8 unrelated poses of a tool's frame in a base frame.
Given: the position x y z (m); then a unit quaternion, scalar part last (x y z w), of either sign.
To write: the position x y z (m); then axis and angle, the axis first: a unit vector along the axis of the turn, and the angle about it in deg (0 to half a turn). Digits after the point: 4 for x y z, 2 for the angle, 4 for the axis.
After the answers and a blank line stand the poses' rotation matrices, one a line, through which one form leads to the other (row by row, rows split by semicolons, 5 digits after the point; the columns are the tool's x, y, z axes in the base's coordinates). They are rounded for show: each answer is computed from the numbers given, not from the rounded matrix.
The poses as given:
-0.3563 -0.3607 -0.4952 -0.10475 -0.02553 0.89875 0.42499
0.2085 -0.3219 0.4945 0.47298 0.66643 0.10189 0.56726
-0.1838 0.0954 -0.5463 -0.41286 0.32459 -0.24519 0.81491
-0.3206 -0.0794 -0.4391 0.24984 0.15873 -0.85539 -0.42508
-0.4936 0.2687 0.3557 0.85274 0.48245 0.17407 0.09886
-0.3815 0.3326 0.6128 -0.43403 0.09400 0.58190 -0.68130
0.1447 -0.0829 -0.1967 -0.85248 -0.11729 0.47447 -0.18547
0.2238 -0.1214 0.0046 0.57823 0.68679 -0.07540 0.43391
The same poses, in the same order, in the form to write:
-0.3563 -0.3607 -0.4952 -0.1157 -0.0282 0.9929 129.70
0.2085 -0.3219 0.4945 0.5743 0.8092 0.1237 110.88
-0.1838 0.0954 -0.5463 -0.7123 0.5600 -0.4230 70.84
-0.3206 -0.0794 -0.4391 -0.2760 -0.1754 0.9450 129.69
-0.4936 0.2687 0.3557 0.8569 0.4848 0.1749 168.65
-0.3815 0.3326 0.6128 0.5929 -0.1284 -0.7949 94.11
0.1447 -0.0829 -0.1967 0.8675 0.1194 -0.4828 158.62
0.2238 -0.1214 0.0046 0.6418 0.7623 -0.0837 128.57

-0.61682 -0.75858 -0.20999; 0.76927 -0.63746 0.04315; -0.16659 -0.13493 0.97675
0.09098 0.51482 0.85246; 0.74601 0.53182 -0.40080; -0.65969 0.67241 -0.33567
0.66905 0.13159 0.73148; -0.66763 0.53886 0.51371; -0.32656 -0.83205 0.44838
-0.51377 -0.64790 -0.56237; 0.80653 -0.58822 -0.05915; -0.29248 -0.48396 0.82477
0.47388 0.78839 0.39226; 0.85723 -0.51494 -0.00064; 0.20148 0.33656 -0.91985
0.30511 0.71130 -0.63321; -0.87450 -0.05398 -0.48201; -0.37704 0.70081 0.60556
0.52224 0.37597 -0.76544; 0.02397 -0.90369 -0.42752; -0.85246 0.20492 -0.48096
0.04526 0.85968 0.50882; 0.72882 0.31993 -0.60537; -0.68321 0.39823 -0.61207

